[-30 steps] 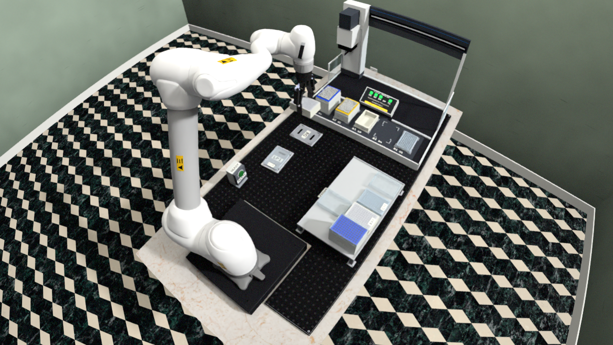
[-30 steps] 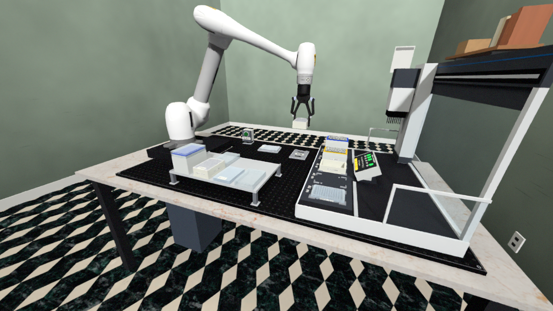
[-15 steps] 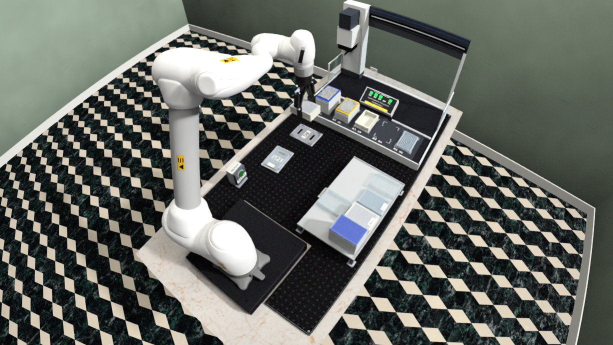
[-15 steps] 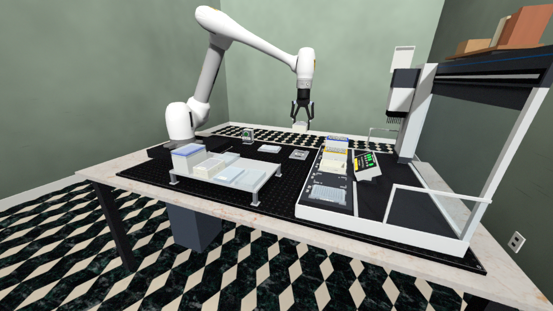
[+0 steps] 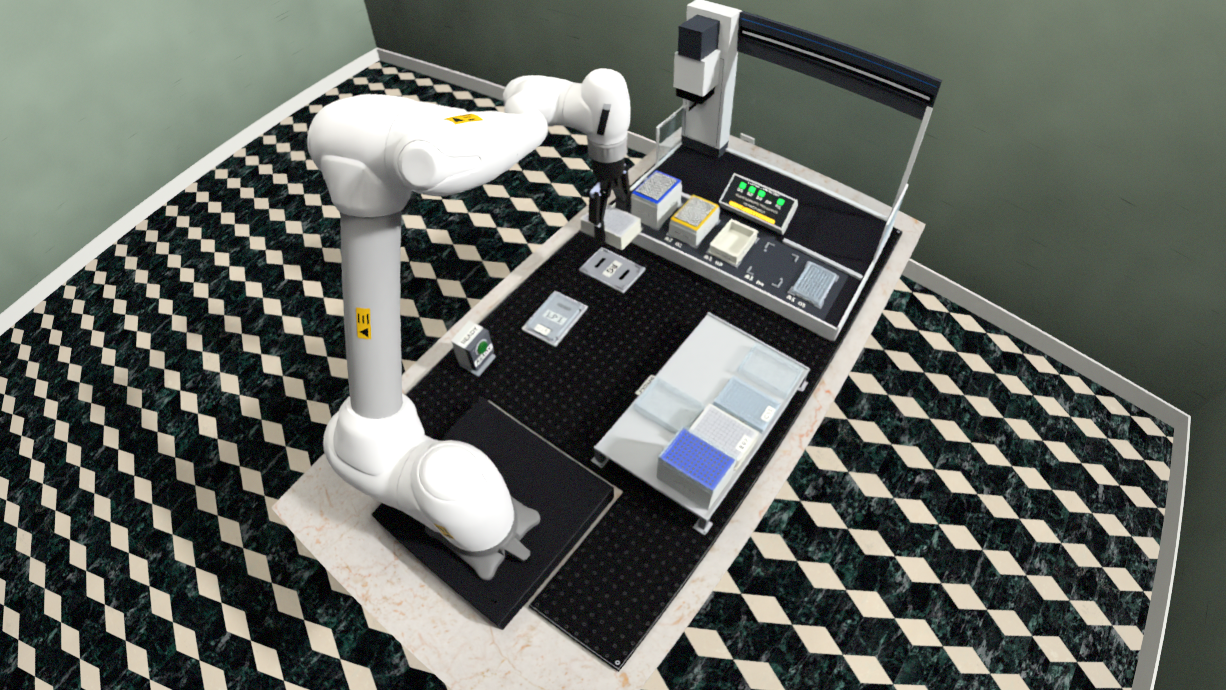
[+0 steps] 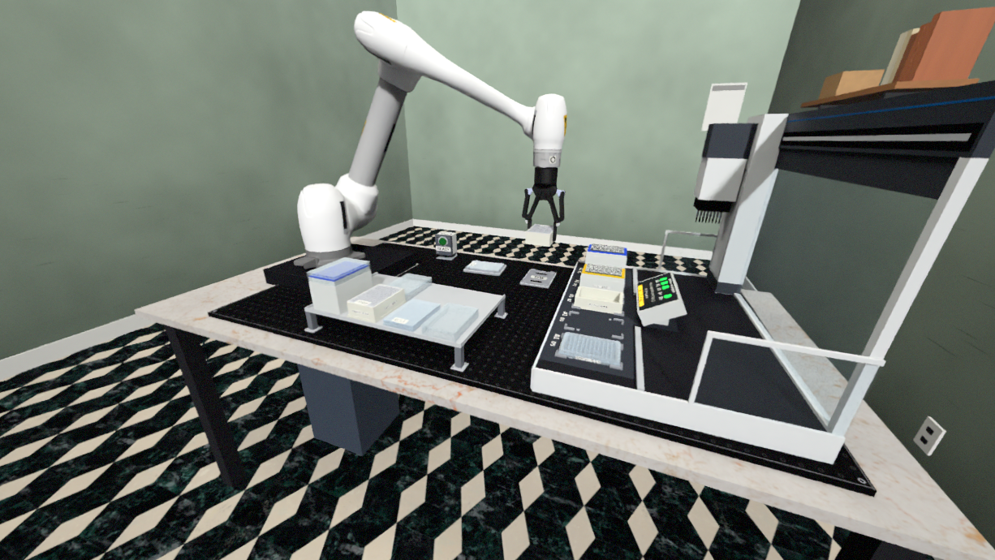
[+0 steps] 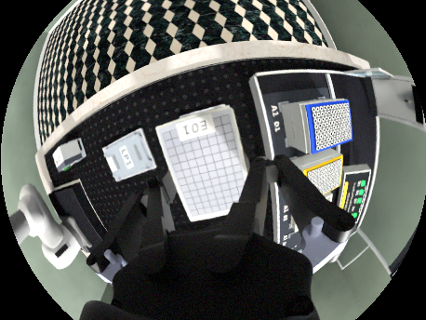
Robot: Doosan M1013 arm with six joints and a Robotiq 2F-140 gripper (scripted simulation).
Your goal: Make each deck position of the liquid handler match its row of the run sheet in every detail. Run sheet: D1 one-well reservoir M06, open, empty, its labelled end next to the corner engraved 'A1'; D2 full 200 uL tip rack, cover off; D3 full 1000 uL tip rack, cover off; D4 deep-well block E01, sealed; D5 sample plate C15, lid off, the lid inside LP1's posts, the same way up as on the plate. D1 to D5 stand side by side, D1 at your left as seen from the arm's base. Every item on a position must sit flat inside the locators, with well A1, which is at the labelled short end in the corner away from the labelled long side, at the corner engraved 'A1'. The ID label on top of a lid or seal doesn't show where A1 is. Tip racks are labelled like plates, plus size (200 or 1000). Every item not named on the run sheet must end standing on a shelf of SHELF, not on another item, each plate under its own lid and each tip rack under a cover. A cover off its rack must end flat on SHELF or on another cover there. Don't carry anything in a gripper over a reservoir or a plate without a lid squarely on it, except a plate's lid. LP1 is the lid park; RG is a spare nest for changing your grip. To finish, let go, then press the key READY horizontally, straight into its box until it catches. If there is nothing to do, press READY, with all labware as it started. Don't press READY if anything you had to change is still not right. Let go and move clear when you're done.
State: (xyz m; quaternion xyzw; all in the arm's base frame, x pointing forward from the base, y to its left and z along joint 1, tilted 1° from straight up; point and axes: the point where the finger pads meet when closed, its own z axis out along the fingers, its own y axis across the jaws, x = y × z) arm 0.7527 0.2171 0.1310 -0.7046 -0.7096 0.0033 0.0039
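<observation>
My hand is 180 mm above the grey RG nest. The rest, counted from my hand: yellow-rimmed tip rack 220 mm ahead, 120 mm to the right, 90 mm below; then clear lid 220 mm behind, 160 mm below, 20 mm to the left; then blue-rimmed tip rack 220 mm ahead, 60 mm below.
</observation>
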